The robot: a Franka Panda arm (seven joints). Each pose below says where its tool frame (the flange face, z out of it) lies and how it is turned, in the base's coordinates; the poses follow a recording.
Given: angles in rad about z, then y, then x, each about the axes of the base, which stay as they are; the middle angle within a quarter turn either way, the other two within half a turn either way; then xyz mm.
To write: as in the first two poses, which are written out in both.
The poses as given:
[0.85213 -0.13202 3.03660 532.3 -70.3 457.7]
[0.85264 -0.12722 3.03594 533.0 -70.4 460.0]
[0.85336 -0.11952 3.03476 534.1 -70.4 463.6]
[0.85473 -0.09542 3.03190 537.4 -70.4 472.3]
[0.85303 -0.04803 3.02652 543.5 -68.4 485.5]
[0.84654 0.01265 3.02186 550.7 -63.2 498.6]
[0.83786 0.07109 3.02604 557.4 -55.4 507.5]
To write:
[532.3 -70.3 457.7 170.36 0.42 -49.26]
[533.0 -70.4 460.0 170.54 0.21 -49.26]
[534.1 -70.4 463.6 170.83 -0.14 -49.25]
[537.4 -70.4 472.3 171.76 -1.17 -49.19]
[543.5 -68.4 485.5 173.59 -3.16 -48.86]
[550.7 -63.2 498.6 175.98 -5.61 -48.26]
[557.4 -55.4 507.5 178.57 -7.64 -47.67]

